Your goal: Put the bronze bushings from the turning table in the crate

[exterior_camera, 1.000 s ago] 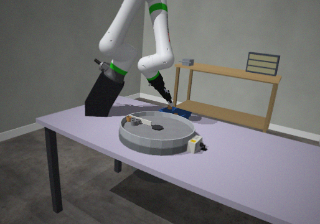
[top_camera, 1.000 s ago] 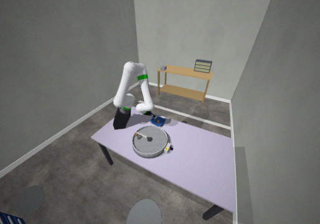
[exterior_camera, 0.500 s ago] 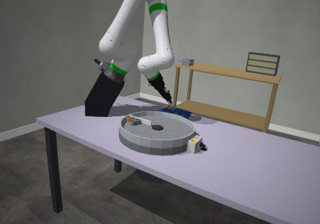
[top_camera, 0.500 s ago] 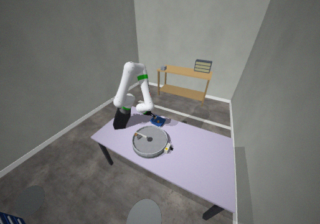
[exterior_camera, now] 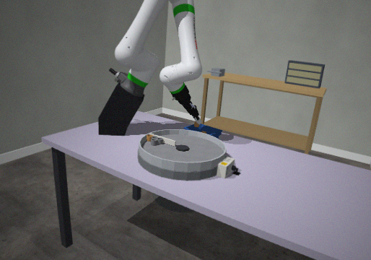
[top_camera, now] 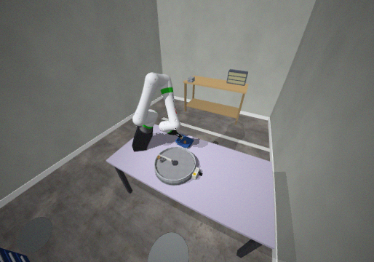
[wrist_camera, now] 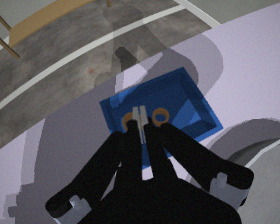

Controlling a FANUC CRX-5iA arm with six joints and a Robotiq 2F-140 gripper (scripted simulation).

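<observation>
Right now my hand is 8 cm above the blue crate, 4 cm short of it and 1 cm to the right of it. The rest, counted from my hand: round grey turning table (36 cm to the right, 8 cm ahead, 5 cm below).
</observation>
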